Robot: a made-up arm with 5 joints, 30 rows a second.
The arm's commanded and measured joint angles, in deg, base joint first. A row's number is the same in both.
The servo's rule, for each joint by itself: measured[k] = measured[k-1] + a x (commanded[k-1-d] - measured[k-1]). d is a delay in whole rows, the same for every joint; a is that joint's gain. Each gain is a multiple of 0.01, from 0.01 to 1. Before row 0 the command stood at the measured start. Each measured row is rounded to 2 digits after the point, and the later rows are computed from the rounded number. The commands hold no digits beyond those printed.
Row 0, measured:
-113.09 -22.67 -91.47 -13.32 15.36
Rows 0 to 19, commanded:
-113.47 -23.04 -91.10 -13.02 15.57
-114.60 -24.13 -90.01 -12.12 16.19
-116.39 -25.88 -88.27 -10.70 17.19
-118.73 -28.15 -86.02 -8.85 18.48
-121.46 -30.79 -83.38 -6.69 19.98
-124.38 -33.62 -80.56 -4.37 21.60
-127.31 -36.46 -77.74 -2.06 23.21
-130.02 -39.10 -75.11 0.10 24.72
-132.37 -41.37 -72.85 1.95 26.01
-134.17 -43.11 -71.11 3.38 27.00
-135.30 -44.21 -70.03 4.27 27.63
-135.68 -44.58 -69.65 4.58 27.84
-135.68 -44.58 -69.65 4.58 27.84
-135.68 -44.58 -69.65 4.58 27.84
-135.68 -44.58 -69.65 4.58 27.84
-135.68 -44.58 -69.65 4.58 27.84
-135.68 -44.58 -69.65 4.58 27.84
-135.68 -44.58 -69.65 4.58 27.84
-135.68 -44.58 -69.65 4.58 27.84
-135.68 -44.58 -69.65 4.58 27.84
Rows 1 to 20, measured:
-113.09 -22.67 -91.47 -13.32 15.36
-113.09 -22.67 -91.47 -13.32 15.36
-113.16 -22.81 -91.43 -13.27 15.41
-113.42 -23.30 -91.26 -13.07 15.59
-113.95 -24.25 -90.90 -12.67 15.96
-114.81 -25.69 -90.31 -12.02 16.54
-116.01 -27.58 -89.48 -11.11 17.33
-117.52 -29.81 -88.41 -9.96 18.31
-119.28 -32.27 -87.13 -8.62 19.44
-121.21 -34.80 -85.69 -7.14 20.65
-123.22 -37.23 -84.15 -5.59 21.88
-125.19 -39.41 -82.59 -4.07 23.06
-127.01 -41.19 -81.08 -2.65 24.11
-128.57 -42.44 -79.71 -1.42 24.97
-129.85 -43.23 -78.50 -0.40 25.63
-130.90 -43.73 -77.44 0.45 26.14
-131.76 -44.04 -76.51 1.15 26.53
-132.47 -44.24 -75.69 1.73 26.83
-133.05 -44.37 -74.97 2.21 27.06
-133.52 -44.45 -74.33 2.61 27.24
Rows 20 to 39, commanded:
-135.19 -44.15 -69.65 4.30 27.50
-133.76 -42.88 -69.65 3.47 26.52
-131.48 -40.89 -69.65 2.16 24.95
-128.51 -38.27 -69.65 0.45 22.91
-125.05 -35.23 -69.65 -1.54 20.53
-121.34 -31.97 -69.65 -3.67 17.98
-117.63 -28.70 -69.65 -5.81 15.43
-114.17 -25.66 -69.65 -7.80 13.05
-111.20 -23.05 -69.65 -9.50 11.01
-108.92 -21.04 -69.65 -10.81 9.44
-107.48 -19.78 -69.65 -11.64 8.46
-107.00 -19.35 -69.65 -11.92 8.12
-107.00 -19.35 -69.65 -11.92 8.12
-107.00 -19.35 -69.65 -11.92 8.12
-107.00 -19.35 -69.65 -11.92 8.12
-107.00 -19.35 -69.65 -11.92 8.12
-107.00 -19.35 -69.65 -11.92 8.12
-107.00 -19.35 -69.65 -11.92 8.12
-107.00 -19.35 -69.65 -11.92 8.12
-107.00 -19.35 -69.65 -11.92 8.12
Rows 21 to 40, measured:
-133.91 -44.50 -73.77 2.94 27.38
-134.23 -44.53 -73.28 3.22 27.49
-134.40 -44.39 -72.84 3.40 27.49
-134.28 -43.83 -72.46 3.41 27.27
-133.78 -42.74 -72.12 3.20 26.74
-132.83 -41.09 -71.82 2.73 25.86
-131.43 -38.92 -71.56 2.00 24.63
-129.61 -36.35 -71.33 1.04 23.10
-127.45 -33.52 -71.13 -0.12 21.34
-125.06 -30.61 -70.95 -1.43 19.43
-122.57 -27.81 -70.79 -2.80 17.49
-120.11 -25.31 -70.65 -4.16 15.64
-117.84 -23.26 -70.53 -5.43 13.99
-115.89 -21.81 -70.42 -6.53 12.64
-114.29 -20.90 -70.33 -7.45 11.60
-112.98 -20.33 -70.25 -8.21 10.80
-111.90 -19.97 -70.18 -8.84 10.18
-111.02 -19.74 -70.12 -9.36 9.71
-110.30 -19.60 -70.06 -9.80 9.34
-109.71 -19.51 -70.01 -10.16 9.06

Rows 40 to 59, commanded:
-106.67 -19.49 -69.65 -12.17 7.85
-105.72 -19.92 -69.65 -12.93 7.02
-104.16 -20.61 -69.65 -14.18 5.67
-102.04 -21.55 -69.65 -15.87 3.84
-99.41 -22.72 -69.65 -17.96 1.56
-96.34 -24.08 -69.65 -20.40 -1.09
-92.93 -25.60 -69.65 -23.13 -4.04
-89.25 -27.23 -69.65 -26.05 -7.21
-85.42 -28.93 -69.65 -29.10 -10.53
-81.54 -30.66 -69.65 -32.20 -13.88
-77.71 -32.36 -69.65 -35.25 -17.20
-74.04 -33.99 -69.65 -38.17 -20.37
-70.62 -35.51 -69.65 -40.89 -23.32
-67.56 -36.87 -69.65 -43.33 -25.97
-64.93 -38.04 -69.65 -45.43 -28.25
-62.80 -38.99 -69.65 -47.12 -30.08
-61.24 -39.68 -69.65 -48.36 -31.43
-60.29 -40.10 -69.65 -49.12 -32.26
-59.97 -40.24 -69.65 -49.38 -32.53
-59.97 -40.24 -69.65 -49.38 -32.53
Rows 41 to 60, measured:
-109.22 -19.45 -69.97 -10.46 8.84
-108.82 -19.41 -69.93 -10.71 8.67
-108.43 -19.44 -69.90 -10.96 8.48
-107.94 -19.62 -69.87 -11.29 8.14
-107.26 -19.99 -69.84 -11.78 7.57
-106.32 -20.57 -69.82 -12.48 6.71
-105.08 -21.37 -69.80 -13.41 5.53
-103.51 -22.37 -69.78 -14.60 4.01
-101.61 -23.57 -69.76 -16.05 2.16
-99.39 -24.92 -69.75 -17.75 0.00
-96.88 -26.40 -69.74 -19.68 -2.42
-94.12 -27.98 -69.73 -21.81 -5.06
-91.17 -29.60 -69.72 -24.09 -7.85
-88.09 -31.22 -69.71 -26.48 -10.73
-84.95 -32.81 -69.70 -28.93 -13.63
-81.82 -34.31 -69.69 -31.38 -16.47
-78.78 -35.69 -69.69 -33.77 -19.18
-75.90 -36.91 -69.69 -36.04 -21.69
-73.26 -37.93 -69.69 -38.13 -23.93
-70.93 -38.73 -69.69 -40.00 -25.85

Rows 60 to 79, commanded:
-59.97 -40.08 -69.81 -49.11 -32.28
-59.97 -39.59 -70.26 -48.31 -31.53
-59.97 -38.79 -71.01 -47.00 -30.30
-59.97 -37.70 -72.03 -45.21 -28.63
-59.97 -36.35 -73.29 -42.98 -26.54
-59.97 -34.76 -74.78 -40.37 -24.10
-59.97 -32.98 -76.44 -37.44 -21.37
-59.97 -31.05 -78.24 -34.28 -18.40
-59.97 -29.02 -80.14 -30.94 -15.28
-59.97 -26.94 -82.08 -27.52 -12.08
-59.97 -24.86 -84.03 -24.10 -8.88
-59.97 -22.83 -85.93 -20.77 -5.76
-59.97 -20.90 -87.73 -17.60 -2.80
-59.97 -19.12 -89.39 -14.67 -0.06
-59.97 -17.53 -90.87 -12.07 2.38
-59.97 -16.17 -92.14 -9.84 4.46
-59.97 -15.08 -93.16 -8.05 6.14
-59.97 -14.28 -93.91 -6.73 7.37
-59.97 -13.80 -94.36 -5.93 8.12
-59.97 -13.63 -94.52 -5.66 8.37
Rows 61 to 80, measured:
-68.96 -39.29 -69.69 -41.59 -27.39
-67.34 -39.64 -69.69 -42.91 -28.57
-66.01 -39.80 -69.70 -43.96 -29.42
-64.92 -39.72 -69.77 -44.70 -29.91
-64.03 -39.38 -69.92 -45.09 -30.00
-63.30 -38.76 -70.17 -45.11 -29.68
-62.70 -37.87 -70.54 -44.75 -28.96
-62.21 -36.72 -71.05 -44.01 -27.84
-61.81 -35.34 -71.70 -42.89 -26.35
-61.48 -33.75 -72.48 -41.43 -24.52
-61.21 -32.00 -73.40 -39.65 -22.39
-60.99 -30.13 -74.44 -37.59 -20.02
-60.81 -28.18 -75.59 -35.30 -17.46
-60.66 -26.20 -76.83 -32.83 -14.77
-60.54 -24.24 -78.14 -30.24 -12.02
-60.44 -22.35 -79.49 -27.59 -9.27
-60.36 -20.57 -80.86 -24.95 -6.59
-60.29 -18.94 -82.21 -22.38 -4.05
-60.23 -17.51 -83.52 -19.94 -1.71
-60.18 -16.31 -84.77 -17.69 0.38

